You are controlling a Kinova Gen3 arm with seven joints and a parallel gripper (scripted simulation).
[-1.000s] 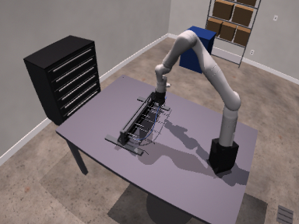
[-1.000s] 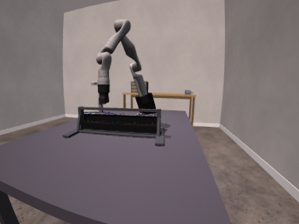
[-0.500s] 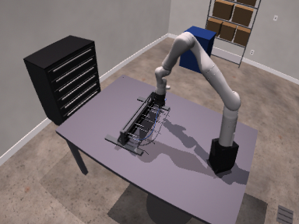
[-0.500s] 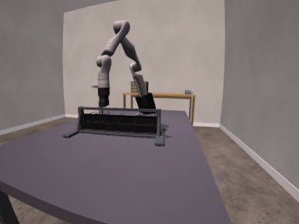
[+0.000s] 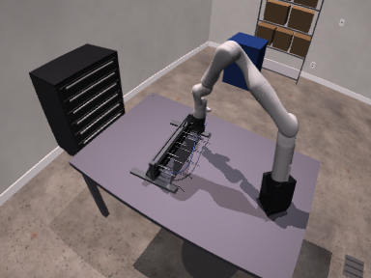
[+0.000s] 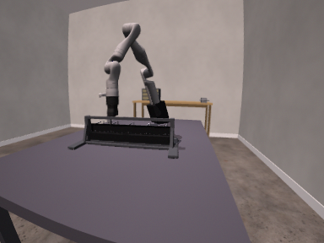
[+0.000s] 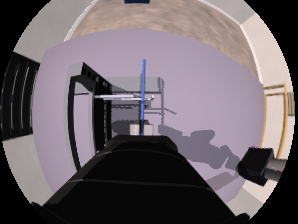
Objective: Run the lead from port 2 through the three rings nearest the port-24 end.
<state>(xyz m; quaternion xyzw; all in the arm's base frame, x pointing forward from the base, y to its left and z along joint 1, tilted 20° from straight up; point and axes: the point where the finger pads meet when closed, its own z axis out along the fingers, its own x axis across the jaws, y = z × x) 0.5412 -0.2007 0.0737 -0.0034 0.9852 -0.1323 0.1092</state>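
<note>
The black rack is 150 mm to the left of my hand, 100 mm ahead of it and 20 mm below it.
</note>
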